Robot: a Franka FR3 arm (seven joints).
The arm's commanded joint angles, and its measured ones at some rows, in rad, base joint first. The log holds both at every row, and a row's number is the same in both.
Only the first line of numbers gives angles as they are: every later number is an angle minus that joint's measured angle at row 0.
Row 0, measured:
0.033 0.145 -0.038 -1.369 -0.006 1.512 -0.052
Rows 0 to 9, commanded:
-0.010 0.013 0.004 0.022 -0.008 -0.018 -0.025
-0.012 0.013 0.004 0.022 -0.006 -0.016 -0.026
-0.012 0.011 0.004 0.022 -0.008 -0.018 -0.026
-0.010 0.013 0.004 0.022 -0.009 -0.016 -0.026
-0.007 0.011 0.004 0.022 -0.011 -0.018 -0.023
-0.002 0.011 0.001 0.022 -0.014 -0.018 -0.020
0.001 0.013 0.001 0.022 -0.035 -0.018 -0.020
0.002 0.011 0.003 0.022 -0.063 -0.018 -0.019
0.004 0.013 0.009 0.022 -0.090 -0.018 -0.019
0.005 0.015 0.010 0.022 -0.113 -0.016 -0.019
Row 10, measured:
0.001 0.001 0.003 0.000 -0.047 0.000 0.000
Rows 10 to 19, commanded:
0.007 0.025 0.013 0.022 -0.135 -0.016 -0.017
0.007 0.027 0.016 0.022 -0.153 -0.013 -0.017
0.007 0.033 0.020 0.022 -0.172 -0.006 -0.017
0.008 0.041 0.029 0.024 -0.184 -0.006 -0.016
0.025 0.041 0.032 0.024 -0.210 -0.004 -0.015
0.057 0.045 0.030 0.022 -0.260 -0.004 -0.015
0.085 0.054 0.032 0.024 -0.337 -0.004 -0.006
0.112 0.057 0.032 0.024 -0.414 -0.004 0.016
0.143 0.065 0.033 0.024 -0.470 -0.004 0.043
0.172 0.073 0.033 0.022 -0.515 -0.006 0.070
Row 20, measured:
0.095 0.041 0.031 0.000 -0.371 0.001 0.010
